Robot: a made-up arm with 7 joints. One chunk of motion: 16 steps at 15 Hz.
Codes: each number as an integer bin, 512 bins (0 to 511) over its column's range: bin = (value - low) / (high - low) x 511, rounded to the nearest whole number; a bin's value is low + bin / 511 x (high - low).
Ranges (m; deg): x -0.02..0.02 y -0.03..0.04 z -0.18..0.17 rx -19..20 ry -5..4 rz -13..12
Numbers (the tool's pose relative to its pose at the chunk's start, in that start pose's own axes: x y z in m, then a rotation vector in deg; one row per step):
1: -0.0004 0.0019 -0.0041 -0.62 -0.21 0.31
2: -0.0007 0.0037 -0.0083 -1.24 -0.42 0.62
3: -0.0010 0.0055 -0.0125 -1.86 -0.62 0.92
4: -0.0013 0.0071 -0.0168 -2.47 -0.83 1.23
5: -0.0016 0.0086 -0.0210 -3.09 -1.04 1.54
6: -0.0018 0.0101 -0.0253 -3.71 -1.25 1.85
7: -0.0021 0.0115 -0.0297 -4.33 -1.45 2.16
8: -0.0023 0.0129 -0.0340 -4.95 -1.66 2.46
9: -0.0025 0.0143 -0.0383 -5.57 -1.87 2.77
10: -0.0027 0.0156 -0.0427 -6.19 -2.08 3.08
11: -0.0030 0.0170 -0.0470 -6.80 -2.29 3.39
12: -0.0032 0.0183 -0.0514 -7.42 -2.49 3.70
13: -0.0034 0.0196 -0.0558 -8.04 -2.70 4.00
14: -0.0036 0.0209 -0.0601 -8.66 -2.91 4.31
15: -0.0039 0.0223 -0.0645 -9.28 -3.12 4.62
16: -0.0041 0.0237 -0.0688 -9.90 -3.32 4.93
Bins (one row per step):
1: 250 233 257 241 272 272
2: 247 246 251 233 260 278
3: 243 259 245 225 249 285
4: 239 271 238 217 237 291
5: 235 282 232 208 225 297
6: 233 293 226 200 213 304
7: 229 303 219 192 202 310
8: 226 313 213 184 190 316
9: 224 323 207 176 178 322
10: 221 333 200 168 166 329
11: 217 343 194 160 154 335
12: 215 353 188 152 143 341
13: 212 362 181 144 131 347
14: 210 372 175 135 119 354
15: 206 382 169 127 107 360
16: 203 392 162 119 95 366

